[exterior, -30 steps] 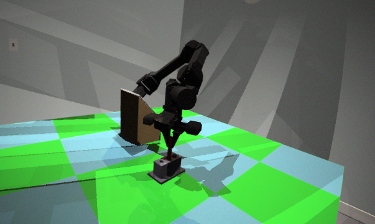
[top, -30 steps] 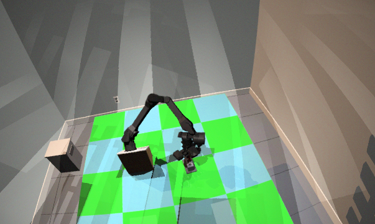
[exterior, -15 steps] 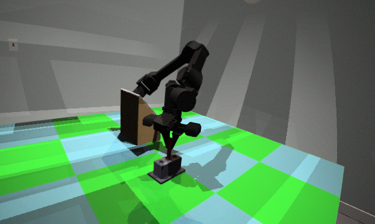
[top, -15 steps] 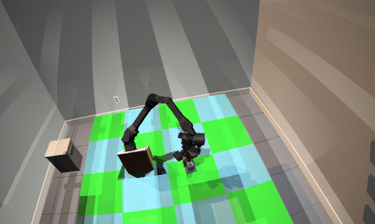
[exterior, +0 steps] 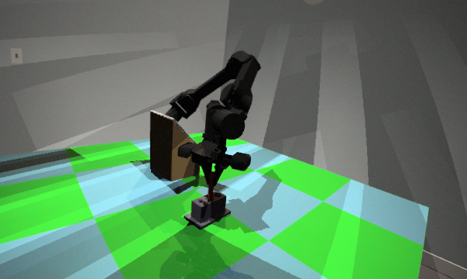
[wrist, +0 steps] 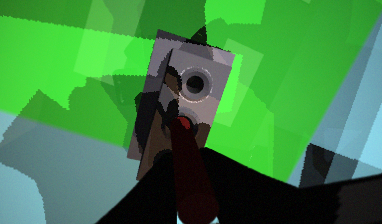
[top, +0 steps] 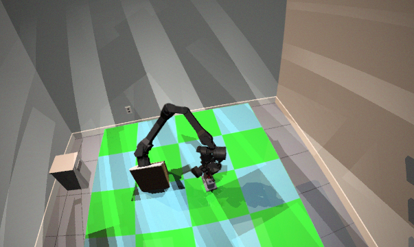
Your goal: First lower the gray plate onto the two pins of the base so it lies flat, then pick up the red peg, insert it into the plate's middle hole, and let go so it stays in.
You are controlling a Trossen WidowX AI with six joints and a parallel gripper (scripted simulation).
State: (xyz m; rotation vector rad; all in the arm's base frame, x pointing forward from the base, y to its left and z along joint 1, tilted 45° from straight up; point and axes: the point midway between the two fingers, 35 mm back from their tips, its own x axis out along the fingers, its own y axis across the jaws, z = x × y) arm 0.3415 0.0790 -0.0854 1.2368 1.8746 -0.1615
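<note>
Now: the red peg right at my gripper tip. Round my gripper tip: dark base (90 mm below); then gray plate (50 mm below).
</note>
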